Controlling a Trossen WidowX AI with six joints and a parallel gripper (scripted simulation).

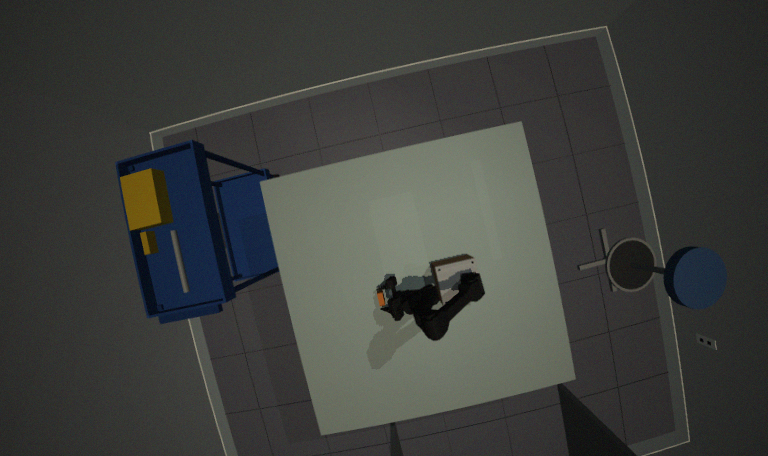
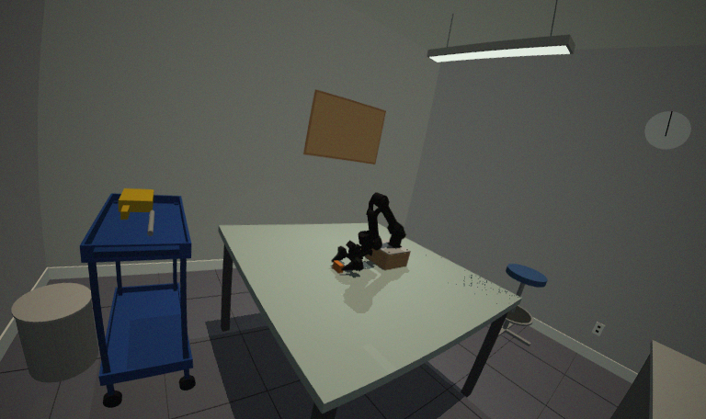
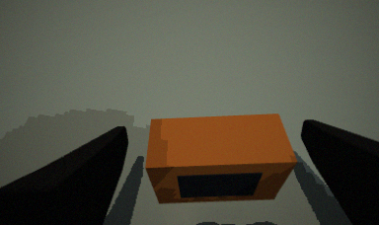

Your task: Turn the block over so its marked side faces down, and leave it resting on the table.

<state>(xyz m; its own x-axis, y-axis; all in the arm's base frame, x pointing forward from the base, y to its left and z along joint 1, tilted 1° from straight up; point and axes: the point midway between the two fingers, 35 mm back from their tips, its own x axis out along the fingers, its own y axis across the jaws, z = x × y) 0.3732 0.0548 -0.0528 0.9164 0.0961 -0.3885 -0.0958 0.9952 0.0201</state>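
The block is 20 mm behind my gripper tip and 10 mm below it.
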